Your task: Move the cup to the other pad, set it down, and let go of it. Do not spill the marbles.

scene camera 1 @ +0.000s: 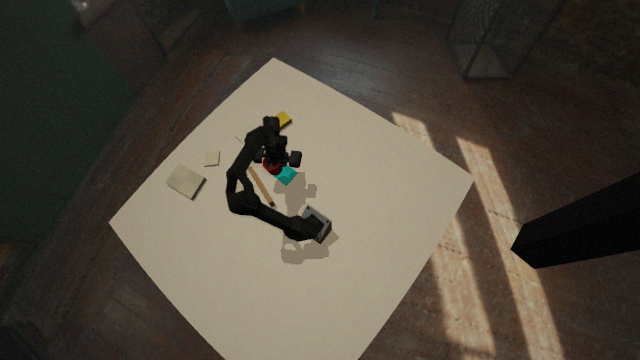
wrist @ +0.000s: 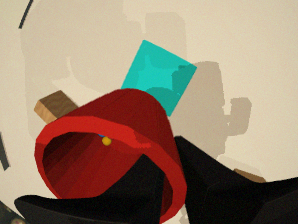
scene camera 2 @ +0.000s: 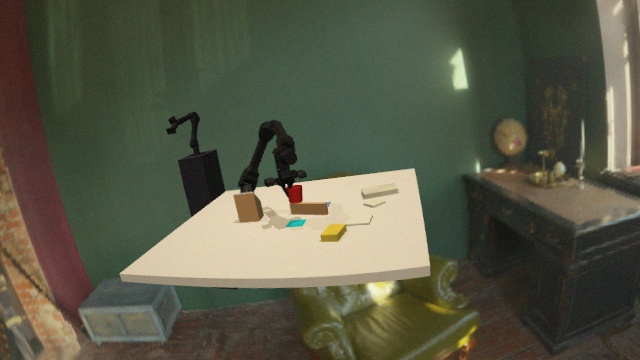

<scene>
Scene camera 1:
my gripper: 280,166
beige slab: 185,181
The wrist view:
my gripper: 168,143
red cup: 69,154
wooden bar: 51,107
teal pad: 154,70
</scene>
